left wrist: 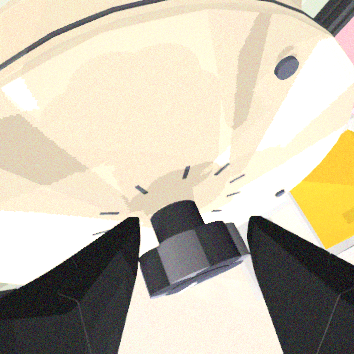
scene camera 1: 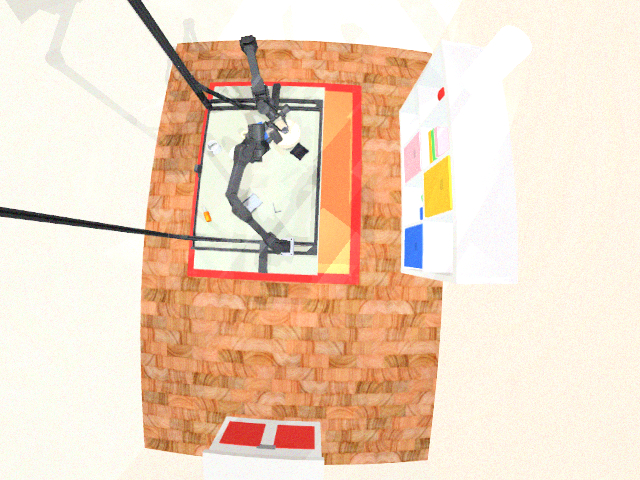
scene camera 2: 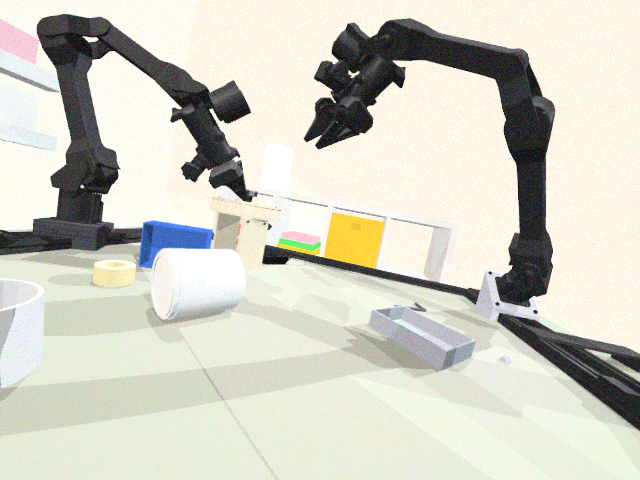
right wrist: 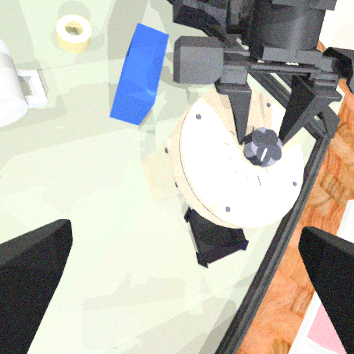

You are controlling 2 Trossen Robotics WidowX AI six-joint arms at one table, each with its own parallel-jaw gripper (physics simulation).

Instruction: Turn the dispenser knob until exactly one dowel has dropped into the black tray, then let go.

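Seen in the pictures: left gripper, fingertip midpoint: (left wrist: 193, 226) (scene camera 1: 285, 129) (scene camera 2: 245, 196) (right wrist: 259, 143); right gripper, fingertip midpoint: (scene camera 2: 310, 144) (right wrist: 188, 234); left arm's base, origin of the base link: (scene camera 2: 78, 220); right arm's base, origin of the base link: (scene camera 1: 286, 246) (scene camera 2: 511, 291).
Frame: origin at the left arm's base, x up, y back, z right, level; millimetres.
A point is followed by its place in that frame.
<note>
The cream round dispenser (scene camera 1: 290, 135) @(x 98, y -360, z 4 mm) (scene camera 2: 253, 242) (left wrist: 125, 100) @(x 98, y -263, z 22 mm) (right wrist: 210, 185) @(x 98, y -368, z 66 mm) stands upright with a dark lobed knob (left wrist: 190, 252) @(x 121, y -309, z 17 mm) (right wrist: 262, 147) @(x 127, y -332, z 22 mm) on its top disc, ringed by tick marks. My left gripper (scene camera 2: 247, 197) @(x 110, y -322, z 11 mm) (left wrist: 193, 226) @(x 110, y -322, z 11 mm) (right wrist: 259, 143) @(x 110, y -322, z 11 mm) is shut on the knob, one finger on each side. In the right wrist view the knob's white line slants down to the left. The black tray (scene camera 1: 299, 150) @(x -45, y -399, z -20 mm) (right wrist: 215, 237) @(x -45, y -427, z -19 mm) sits at the dispenser's foot; I make out no dowel in it. My right gripper (scene camera 2: 312, 143) @(x 236, y -410, z 152 mm) (right wrist: 188, 234) @(x 236, y -410, z 152 mm) is open and empty, high above the table.
A blue box (scene camera 2: 178, 242) @(x -2, y -198, z 97 mm) (right wrist: 140, 75) @(x 33, y -222, z 124 mm) stands near the dispenser, with a cream tape ring (scene camera 2: 114, 277) @(x -33, y -133, z 237 mm) (right wrist: 75, 46) @(x -31, y -152, z 207 mm) and a white mug (scene camera 2: 209, 281) @(x 6, y -252, z 346 mm) (right wrist: 7, 95) @(x 27, y -268, z 272 mm) lying beyond it. A grey open box (scene camera 1: 252, 202) @(x -45, y -526, z 390 mm) (scene camera 2: 418, 341) @(x -29, y -497, z 434 mm) lies toward the right arm's base. A dark frame rail (right wrist: 272, 260) @(x -27, y -468, z -116 mm) runs beside the dispenser.
</note>
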